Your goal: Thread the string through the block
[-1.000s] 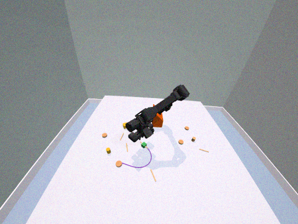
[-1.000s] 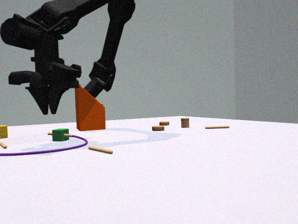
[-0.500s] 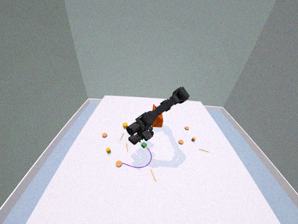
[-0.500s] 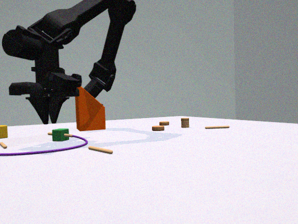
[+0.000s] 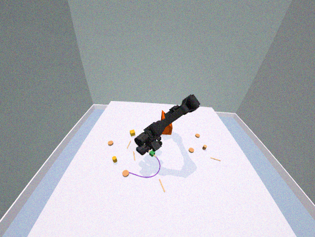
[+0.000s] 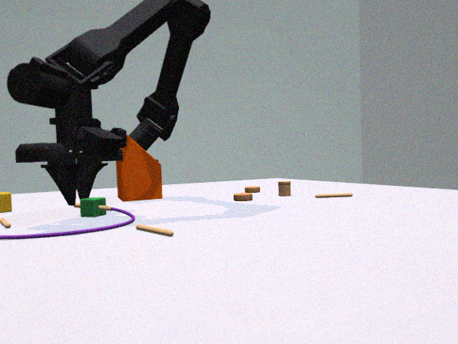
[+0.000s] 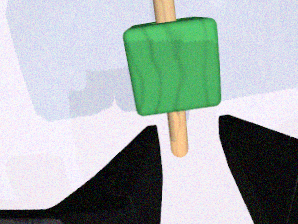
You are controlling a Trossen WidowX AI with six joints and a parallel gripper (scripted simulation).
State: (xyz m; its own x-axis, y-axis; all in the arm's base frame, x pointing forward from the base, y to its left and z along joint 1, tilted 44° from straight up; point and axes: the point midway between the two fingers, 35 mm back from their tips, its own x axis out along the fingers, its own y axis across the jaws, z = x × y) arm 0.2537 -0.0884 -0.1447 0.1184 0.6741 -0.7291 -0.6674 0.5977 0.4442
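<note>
Right now my gripper tip is 20 mm to the right of the green block and 20 mm short of it. From my gripper tip the other things lie so: yellow cube 190 mm behind, 120 mm to the right; then thin wooden stick 30 mm to the left, 30 mm ahead, 10 mm below; then round wooden button 150 mm to the right, 150 mm ahead, 10 mm below.
</note>
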